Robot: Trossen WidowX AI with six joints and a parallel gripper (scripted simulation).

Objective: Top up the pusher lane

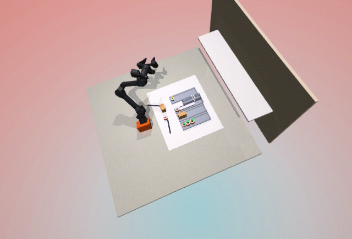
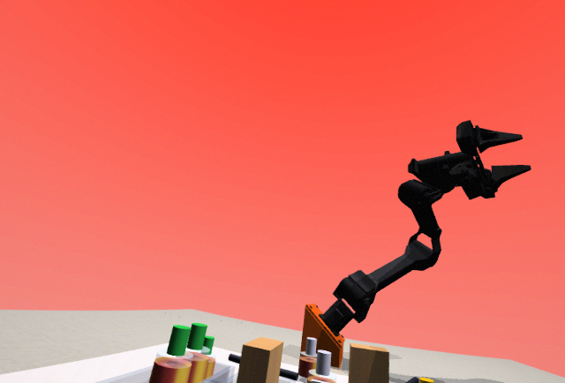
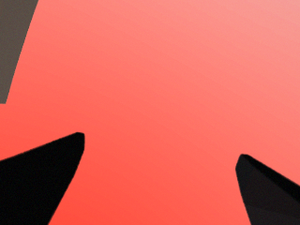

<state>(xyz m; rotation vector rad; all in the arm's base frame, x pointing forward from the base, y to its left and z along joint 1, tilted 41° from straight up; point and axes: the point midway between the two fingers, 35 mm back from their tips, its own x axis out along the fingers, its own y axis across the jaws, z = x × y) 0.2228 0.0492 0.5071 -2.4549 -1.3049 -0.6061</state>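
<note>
My gripper tip is now 2 cm past the wooden block, 30 cm to the left of it and 40 cm above it. From my gripper tip the other things lie so: white shelf 61 cm ahead, 31 cm to the right, 6 cm below; pusher 21 cm ahead, 31 cm to the right, 38 cm below.
</note>
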